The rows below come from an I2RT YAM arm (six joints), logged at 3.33 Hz.
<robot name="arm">
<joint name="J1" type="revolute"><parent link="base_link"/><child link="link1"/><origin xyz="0.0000 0.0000 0.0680"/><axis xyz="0 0 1"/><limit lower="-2.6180" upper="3.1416"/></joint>
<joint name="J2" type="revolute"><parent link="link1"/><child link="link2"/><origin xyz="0.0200 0.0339 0.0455"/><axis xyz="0 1 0"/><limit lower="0.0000" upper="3.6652"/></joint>
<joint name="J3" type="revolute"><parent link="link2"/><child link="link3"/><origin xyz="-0.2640 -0.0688 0.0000"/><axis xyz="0 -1 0"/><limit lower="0.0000" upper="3.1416"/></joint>
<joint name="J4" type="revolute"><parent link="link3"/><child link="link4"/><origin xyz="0.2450 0.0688 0.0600"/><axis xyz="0 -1 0"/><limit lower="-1.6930" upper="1.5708"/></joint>
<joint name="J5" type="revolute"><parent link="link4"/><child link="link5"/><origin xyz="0.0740 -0.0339 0.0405"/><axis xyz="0 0 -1"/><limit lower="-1.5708" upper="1.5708"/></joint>
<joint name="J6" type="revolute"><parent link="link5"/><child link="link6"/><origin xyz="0.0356 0.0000 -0.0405"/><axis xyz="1 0 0"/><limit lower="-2.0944" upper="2.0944"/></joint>
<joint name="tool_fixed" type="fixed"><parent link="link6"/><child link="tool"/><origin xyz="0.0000 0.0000 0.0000" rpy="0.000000 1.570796 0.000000"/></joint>
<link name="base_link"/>
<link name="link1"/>
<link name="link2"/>
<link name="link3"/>
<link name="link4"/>
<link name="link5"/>
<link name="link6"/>
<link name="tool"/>
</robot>
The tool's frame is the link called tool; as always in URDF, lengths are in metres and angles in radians.
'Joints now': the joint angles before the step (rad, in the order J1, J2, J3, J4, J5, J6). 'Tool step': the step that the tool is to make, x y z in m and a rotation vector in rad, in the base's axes. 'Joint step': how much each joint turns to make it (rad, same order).
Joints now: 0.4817, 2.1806, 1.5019, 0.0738, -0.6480, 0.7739
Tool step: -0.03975, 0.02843, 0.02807, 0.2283, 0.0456, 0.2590
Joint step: 0.0796, -0.0889, -0.1021, 0.1905, -0.2656, 0.1444
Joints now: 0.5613, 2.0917, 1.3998, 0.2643, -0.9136, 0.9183
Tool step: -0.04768, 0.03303, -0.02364, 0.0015, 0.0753, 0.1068
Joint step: 0.1191, -0.0093, -0.1225, 0.1129, -0.0075, 0.0757
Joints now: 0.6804, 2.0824, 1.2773, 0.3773, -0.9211, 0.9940
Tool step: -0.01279, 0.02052, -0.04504, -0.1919, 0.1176, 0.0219
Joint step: 0.0562, 0.1015, 0.0620, -0.2247, 0.0655, -0.0642
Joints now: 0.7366, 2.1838, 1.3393, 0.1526, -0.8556, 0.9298
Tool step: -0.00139, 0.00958, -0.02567, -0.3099, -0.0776, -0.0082
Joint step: 0.0309, 0.0826, 0.1378, -0.3551, 0.2351, -0.2119
